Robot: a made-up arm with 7 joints.
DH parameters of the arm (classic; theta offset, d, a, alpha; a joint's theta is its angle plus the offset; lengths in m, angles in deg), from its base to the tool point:
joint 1: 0 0.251 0 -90
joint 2: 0 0 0 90
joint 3: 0 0.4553 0.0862 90
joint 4: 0 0 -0.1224 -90
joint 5: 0 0.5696 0 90
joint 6: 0 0 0.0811 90
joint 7: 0 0 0 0
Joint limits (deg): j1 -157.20..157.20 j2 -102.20..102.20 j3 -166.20..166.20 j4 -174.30..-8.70 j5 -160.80..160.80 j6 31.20..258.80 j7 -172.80..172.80
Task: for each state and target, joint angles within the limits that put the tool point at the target. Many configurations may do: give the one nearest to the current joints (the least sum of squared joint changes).
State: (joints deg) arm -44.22 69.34 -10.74 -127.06 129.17 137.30 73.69
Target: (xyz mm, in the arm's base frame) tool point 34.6 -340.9 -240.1
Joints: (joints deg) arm -46.78 69.30 -16.00 -134.18 129.47 138.63 73.69
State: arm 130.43 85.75 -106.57 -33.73 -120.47 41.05 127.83
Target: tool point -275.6 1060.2 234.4
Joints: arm 122.92 97.90 -101.66 -39.53 -119.86 39.56 127.83
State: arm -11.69 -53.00 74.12 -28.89 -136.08 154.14 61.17
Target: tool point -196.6 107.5 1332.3
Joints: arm 0.59 -10.62 69.29 -9.82 -134.30 123.42 61.17
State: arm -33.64 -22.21 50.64 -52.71 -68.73 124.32 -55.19
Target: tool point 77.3 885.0 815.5
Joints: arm -54.17 -55.71 77.23 -62.33 -69.54 124.32 -55.19
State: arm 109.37 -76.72 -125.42 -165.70 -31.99 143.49 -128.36
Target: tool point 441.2 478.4 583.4
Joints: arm 142.67 -55.77 -72.61 -125.87 -33.37 143.96 -128.36
